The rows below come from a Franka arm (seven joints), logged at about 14 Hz.
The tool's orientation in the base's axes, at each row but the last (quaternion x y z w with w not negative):
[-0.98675 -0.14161 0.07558 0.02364]
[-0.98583 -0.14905 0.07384 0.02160]
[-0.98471 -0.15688 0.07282 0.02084]
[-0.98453 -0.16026 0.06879 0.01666]
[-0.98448 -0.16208 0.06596 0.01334]
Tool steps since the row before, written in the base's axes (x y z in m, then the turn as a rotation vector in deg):
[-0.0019 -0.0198 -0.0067 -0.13 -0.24 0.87]
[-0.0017 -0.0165 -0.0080 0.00 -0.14 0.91]
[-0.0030 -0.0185 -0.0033 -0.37 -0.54 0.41]
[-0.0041 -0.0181 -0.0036 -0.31 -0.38 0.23]
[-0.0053 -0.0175 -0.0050 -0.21 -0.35 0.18]
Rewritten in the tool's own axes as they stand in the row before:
[-0.0065 0.0189 0.0064 -0.32 0.14 -0.84]
[-0.0054 0.0158 0.0078 -0.17 0.07 -0.90]
[-0.0081 0.0169 0.0034 -0.57 0.37 -0.36]
[-0.0091 0.0161 0.0039 -0.44 0.25 -0.19]
[-0.0100 0.0151 0.0056 -0.33 0.26 -0.15]

